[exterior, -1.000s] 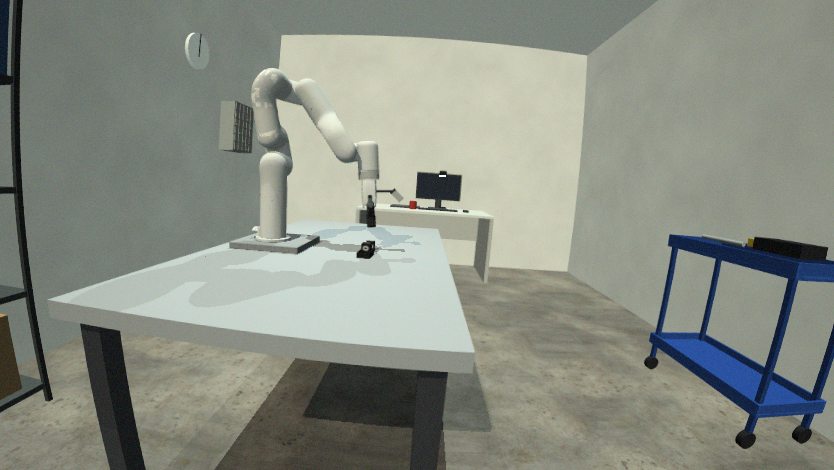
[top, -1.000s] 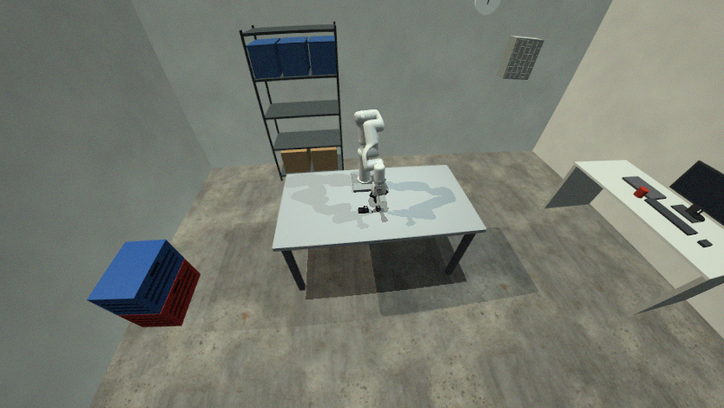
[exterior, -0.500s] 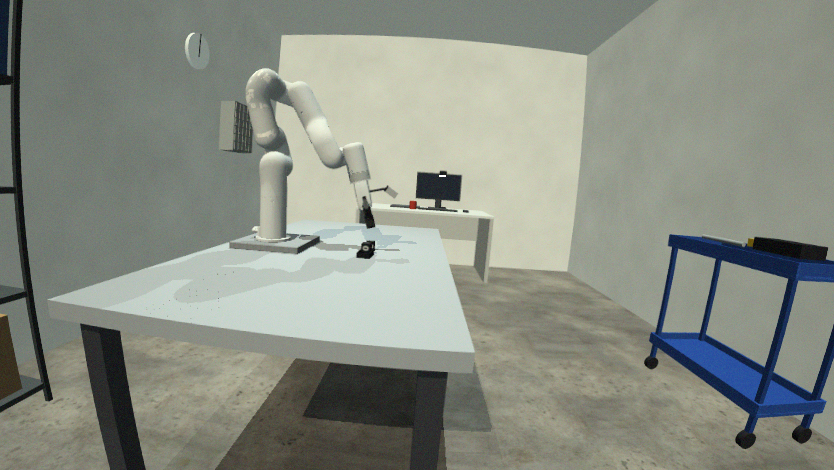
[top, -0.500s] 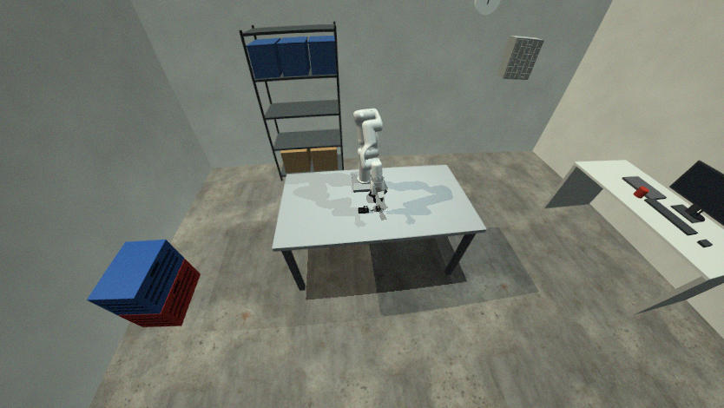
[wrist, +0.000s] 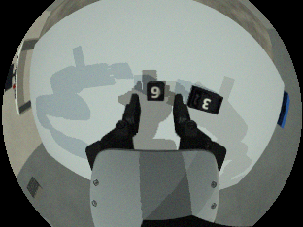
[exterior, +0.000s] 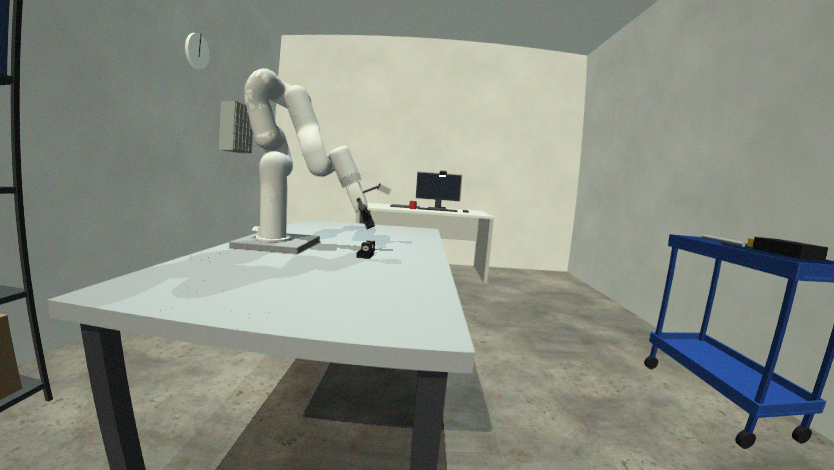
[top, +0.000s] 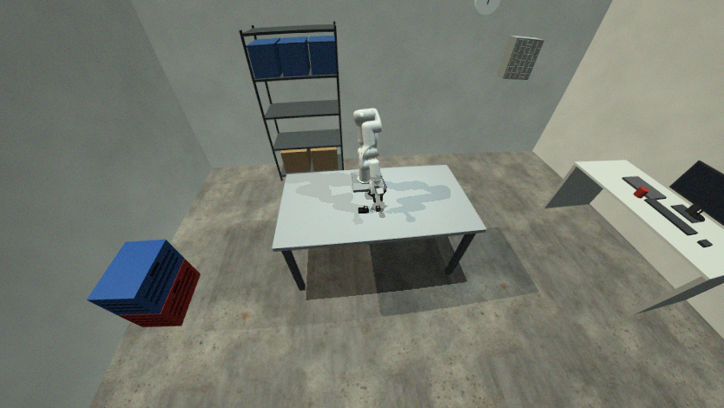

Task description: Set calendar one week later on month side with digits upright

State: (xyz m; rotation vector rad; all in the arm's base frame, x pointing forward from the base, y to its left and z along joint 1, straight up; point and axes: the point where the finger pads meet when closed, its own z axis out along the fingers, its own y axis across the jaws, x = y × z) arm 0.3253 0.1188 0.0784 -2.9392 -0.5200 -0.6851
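The cube is 1 cm ahead of my hand, 1 cm to the left of it and 9 cm below it.
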